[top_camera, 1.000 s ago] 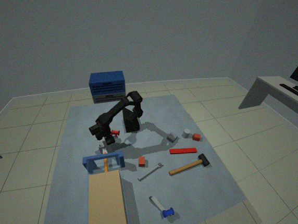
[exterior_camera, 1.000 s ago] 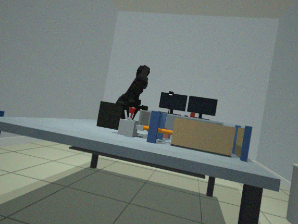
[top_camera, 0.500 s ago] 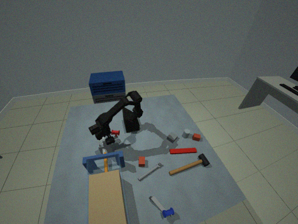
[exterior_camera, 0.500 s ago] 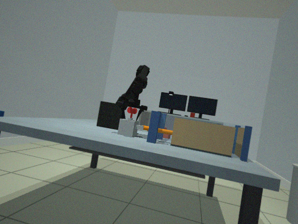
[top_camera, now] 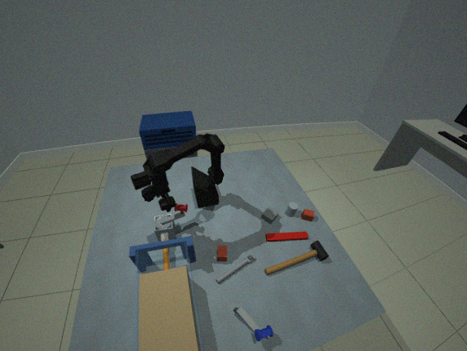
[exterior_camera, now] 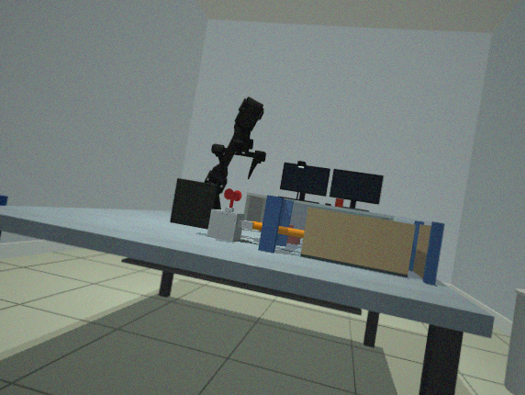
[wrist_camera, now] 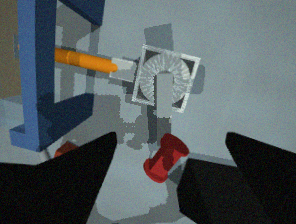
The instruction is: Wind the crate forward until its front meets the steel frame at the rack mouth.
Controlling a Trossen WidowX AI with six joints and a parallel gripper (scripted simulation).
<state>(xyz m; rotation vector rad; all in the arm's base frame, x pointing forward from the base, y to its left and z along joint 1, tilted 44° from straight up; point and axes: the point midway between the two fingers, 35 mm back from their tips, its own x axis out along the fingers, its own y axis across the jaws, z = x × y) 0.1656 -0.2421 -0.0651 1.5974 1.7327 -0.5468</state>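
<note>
Now: gripper tip 8 cm above the red knob, 6 cm to the right of it and 2 cm past it. From my gripper tip the other things lie so: grey winch: 18 cm below, 4 cm to the right, 1 cm behind; red-knobbed winch handle: 11 cm below, 3 cm to the left, 1 cm behind; clear-panelled cubby: 41 cm ahead, 9 cm below, 5 cm to the right.
</note>
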